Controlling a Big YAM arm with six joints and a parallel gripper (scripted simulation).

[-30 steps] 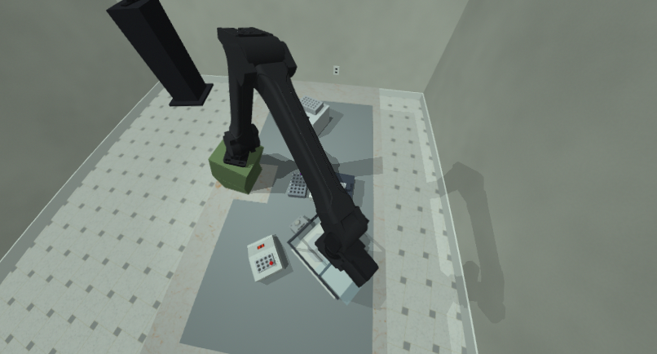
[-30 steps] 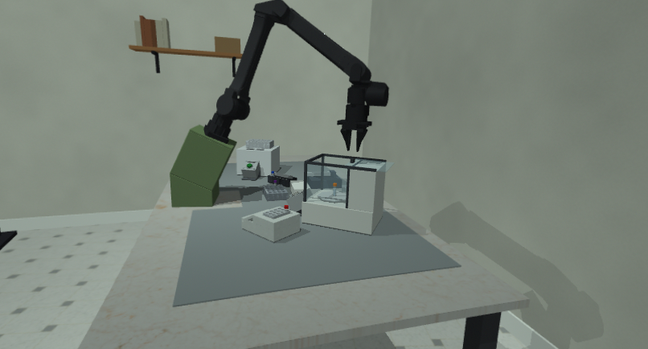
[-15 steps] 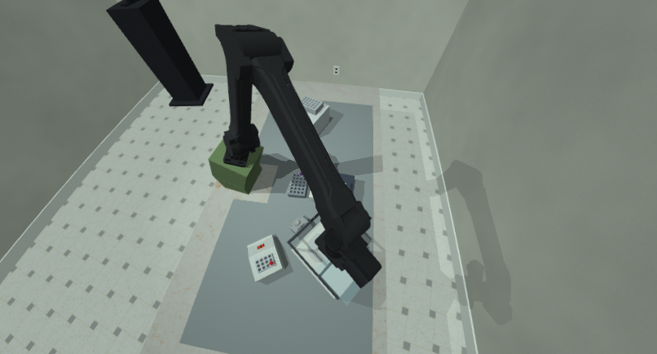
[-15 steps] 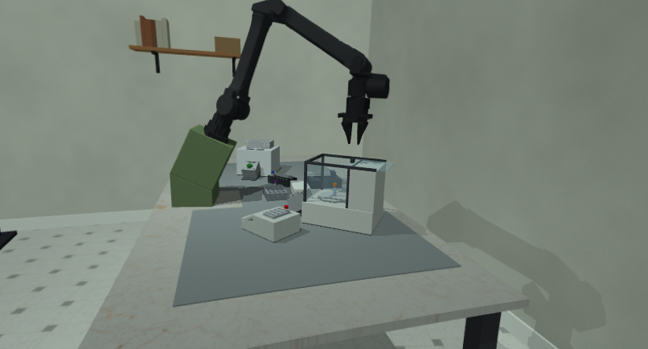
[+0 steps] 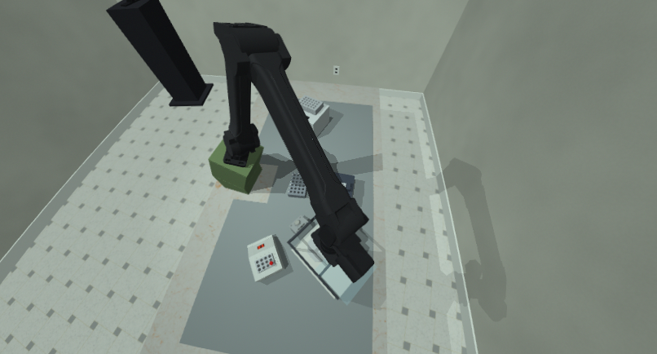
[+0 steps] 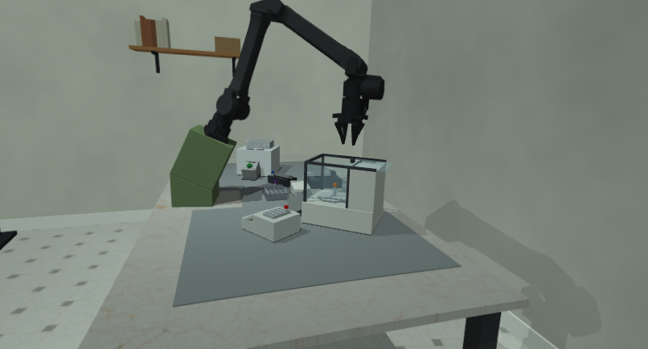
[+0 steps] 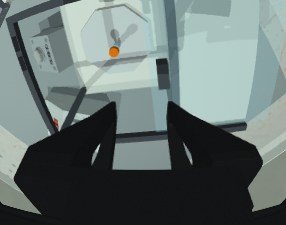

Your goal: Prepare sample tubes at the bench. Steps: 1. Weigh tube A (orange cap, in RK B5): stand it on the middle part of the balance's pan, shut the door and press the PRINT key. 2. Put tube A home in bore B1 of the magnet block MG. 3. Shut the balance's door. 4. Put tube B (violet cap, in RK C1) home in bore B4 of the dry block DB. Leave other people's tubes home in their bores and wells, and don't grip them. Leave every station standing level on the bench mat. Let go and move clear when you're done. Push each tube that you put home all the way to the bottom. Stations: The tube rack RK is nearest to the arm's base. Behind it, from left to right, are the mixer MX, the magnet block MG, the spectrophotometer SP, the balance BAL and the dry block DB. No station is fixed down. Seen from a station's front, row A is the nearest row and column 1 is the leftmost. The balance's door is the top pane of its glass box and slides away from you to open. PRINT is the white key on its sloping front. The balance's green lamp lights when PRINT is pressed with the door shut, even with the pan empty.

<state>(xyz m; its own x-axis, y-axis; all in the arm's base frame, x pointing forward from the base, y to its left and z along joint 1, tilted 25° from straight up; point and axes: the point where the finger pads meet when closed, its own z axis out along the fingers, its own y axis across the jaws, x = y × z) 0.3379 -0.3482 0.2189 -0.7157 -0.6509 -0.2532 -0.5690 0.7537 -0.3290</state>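
Now: hand 3 cm past the balance pan, 3 cm to the right of it and 20 cm above it. The rest, counted from my hand: balance door 3 cm ahead, 3 cm to the right, 6 cm below; then red-capped tube 22 cm behind, 3 cm to the right, 21 cm below; then dry block DB 26 cm behind, 24 cm below.
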